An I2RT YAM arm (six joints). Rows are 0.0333 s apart.
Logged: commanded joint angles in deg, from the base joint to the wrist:
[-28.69 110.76 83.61 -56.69 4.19 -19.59]
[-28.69 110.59 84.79 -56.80 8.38 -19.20]
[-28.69 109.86 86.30 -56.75 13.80 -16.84]
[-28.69 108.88 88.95 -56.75 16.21 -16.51]
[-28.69 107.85 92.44 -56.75 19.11 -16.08]
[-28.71 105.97 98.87 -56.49 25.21 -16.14]
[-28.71 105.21 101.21 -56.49 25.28 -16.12]
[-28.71 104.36 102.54 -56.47 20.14 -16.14]
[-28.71 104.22 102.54 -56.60 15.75 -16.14]
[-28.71 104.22 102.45 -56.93 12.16 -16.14]
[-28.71 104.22 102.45 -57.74 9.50 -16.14]
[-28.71 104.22 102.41 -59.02 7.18 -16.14]
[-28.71 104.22 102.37 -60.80 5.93 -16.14]
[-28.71 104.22 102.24 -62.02 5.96 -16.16]
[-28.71 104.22 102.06 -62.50 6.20 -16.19]
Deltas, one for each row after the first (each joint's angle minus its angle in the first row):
[0.00 -0.17 1.18 -0.11 4.19 0.39]
[0.00 -0.90 2.69 -0.06 9.61 2.75]
[0.00 -1.88 5.34 -0.06 12.02 3.08]
[0.00 -2.91 8.83 -0.06 14.92 3.51]
[-0.02 -4.79 15.26 0.20 21.02 3.45]
[-0.02 -5.55 17.60 0.20 21.09 3.47]
[-0.02 -6.40 18.93 0.22 15.95 3.45]
[-0.02 -6.54 18.93 0.09 11.56 3.45]
[-0.02 -6.54 18.84 -0.24 7.97 3.45]
[-0.02 -6.54 18.84 -1.05 5.31 3.45]
[-0.02 -6.54 18.80 -2.33 2.99 3.45]
[-0.02 -6.54 18.76 -4.11 1.74 3.45]
[-0.02 -6.54 18.63 -5.33 1.77 3.43]
[-0.02 -6.54 18.45 -5.81 2.01 3.40]

